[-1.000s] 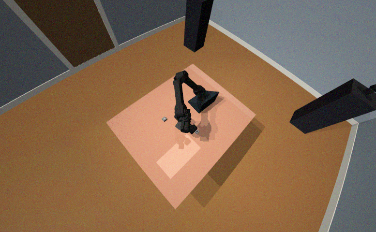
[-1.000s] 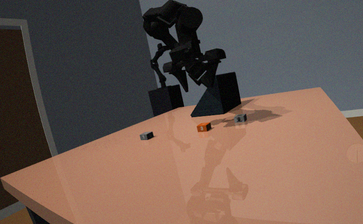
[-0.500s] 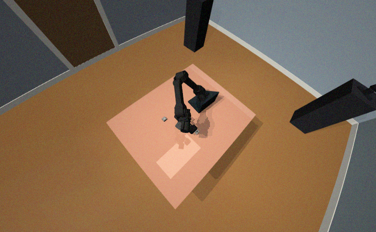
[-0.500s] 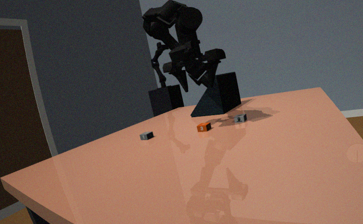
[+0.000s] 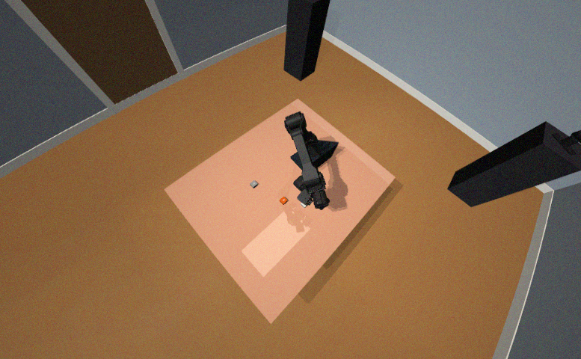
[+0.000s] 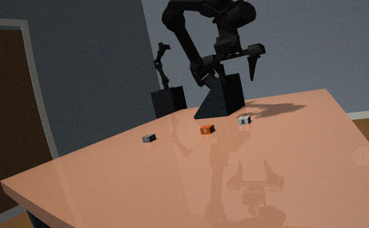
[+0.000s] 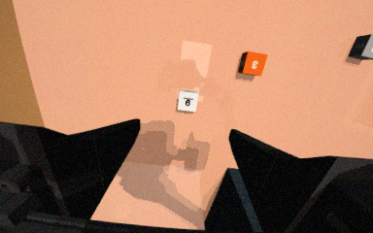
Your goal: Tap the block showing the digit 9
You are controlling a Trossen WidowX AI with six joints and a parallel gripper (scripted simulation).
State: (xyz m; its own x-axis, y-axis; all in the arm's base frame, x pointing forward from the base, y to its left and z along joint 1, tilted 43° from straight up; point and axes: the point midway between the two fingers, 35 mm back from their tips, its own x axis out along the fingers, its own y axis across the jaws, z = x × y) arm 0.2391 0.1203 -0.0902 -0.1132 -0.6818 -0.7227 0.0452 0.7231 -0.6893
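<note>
My gripper tip is 120 mm above the white block. From my gripper tip the other things lie so: dark grey block 110 mm ahead, 300 mm to the right, 120 mm below; orange block 70 mm ahead, 100 mm to the right, 120 mm below.
</note>
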